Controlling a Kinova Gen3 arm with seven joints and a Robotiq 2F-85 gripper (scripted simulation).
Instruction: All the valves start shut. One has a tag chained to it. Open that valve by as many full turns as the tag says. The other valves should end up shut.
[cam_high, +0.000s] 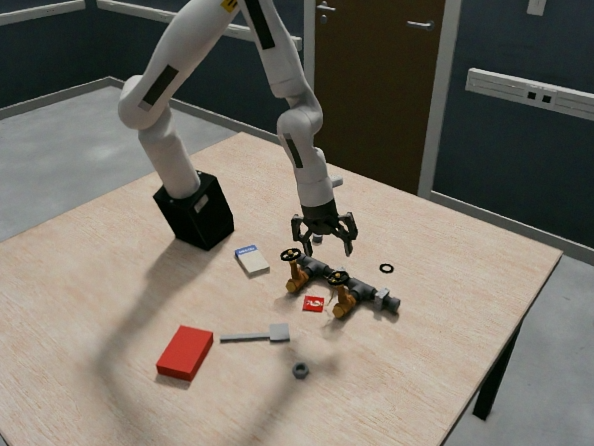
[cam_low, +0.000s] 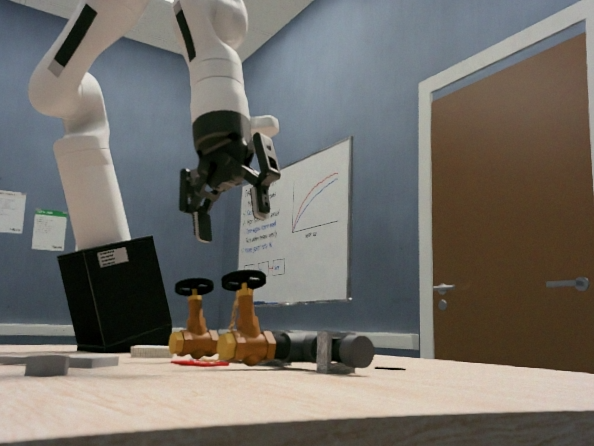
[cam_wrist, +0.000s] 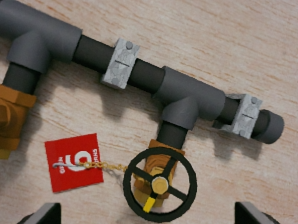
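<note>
The red tag lies 16 cm below my hand, 3 cm behind it and 2 cm to the right of it. Also, from my hand: red block (34 cm to the right, 15 cm below, 11 cm behind); white card box (26 cm behind, 16 cm below, 2 cm to the right); grey t-shaped tool (18 cm to the right, 16 cm below, 4 cm behind).
</note>
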